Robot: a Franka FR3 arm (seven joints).
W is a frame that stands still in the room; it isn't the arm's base.
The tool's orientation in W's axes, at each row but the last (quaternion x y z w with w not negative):
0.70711 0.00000 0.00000 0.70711
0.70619 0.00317 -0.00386 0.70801
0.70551 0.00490 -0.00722 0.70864
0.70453 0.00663 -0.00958 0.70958
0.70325 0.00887 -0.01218 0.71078
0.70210 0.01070 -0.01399 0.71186
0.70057 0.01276 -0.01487 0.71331
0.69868 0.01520 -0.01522 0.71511
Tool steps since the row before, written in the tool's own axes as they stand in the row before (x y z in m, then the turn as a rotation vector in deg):
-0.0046 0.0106 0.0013 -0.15 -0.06 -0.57
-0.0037 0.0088 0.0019 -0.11 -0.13 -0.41
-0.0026 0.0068 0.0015 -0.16 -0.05 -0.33
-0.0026 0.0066 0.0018 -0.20 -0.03 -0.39
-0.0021 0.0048 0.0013 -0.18 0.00 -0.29
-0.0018 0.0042 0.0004 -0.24 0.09 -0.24
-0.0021 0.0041 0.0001 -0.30 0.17 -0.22
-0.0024 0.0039 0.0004 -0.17 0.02 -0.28
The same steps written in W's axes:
-0.0046 -0.0013 0.0106 -0.15 0.57 -0.06
-0.0036 -0.0019 0.0088 -0.11 0.41 -0.13
-0.0025 -0.0015 0.0069 -0.16 0.33 -0.05
-0.0025 -0.0017 0.0067 -0.20 0.39 -0.03
-0.0020 -0.0012 0.0049 -0.18 0.29 0.00
-0.0017 -0.0003 0.0043 -0.24 0.24 0.09
-0.0019 0.0000 0.0042 -0.29 0.22 0.18
-0.0022 -0.0003 0.0040 -0.17 0.28 0.02

